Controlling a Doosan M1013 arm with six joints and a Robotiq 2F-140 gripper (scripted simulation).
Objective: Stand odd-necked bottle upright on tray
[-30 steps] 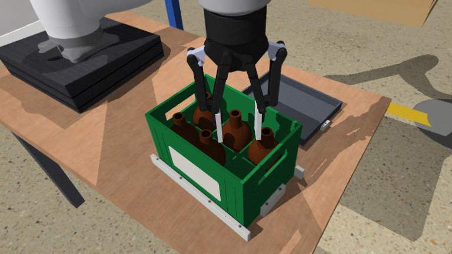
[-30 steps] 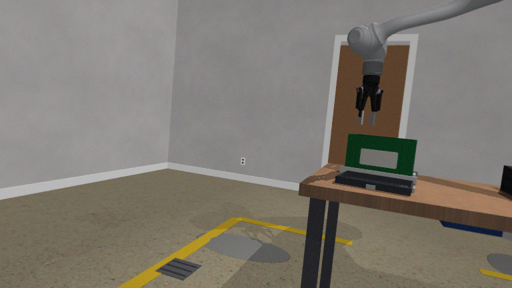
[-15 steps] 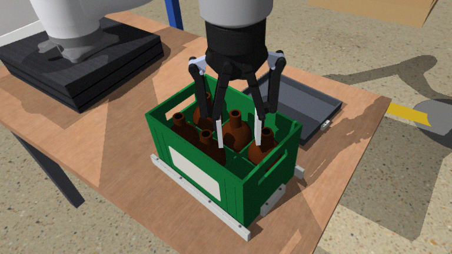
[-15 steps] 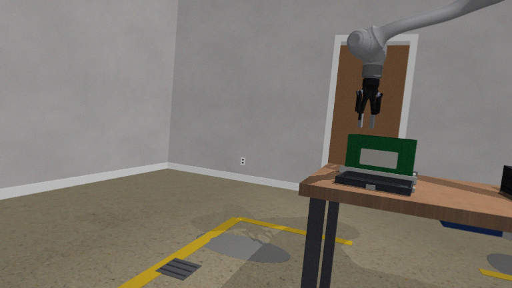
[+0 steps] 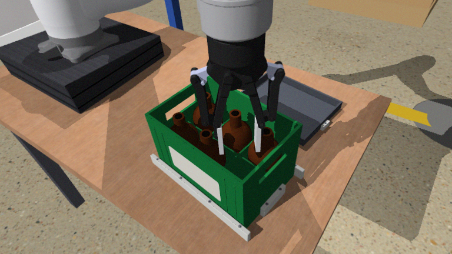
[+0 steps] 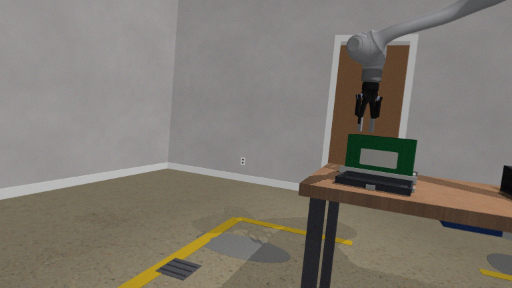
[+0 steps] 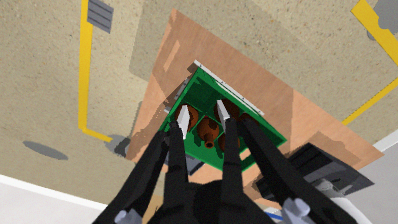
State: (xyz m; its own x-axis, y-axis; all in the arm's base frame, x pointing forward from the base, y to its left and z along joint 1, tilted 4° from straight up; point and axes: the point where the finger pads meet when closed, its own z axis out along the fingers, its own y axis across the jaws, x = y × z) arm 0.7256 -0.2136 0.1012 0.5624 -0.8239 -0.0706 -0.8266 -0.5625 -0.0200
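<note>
Right now my hand is 80 mm past the crate, 60 mm to the right of it and 140 mm above it. The rest, counted from my hand: grey tray: 40 mm behind, 340 mm to the left, 210 mm below.
</note>
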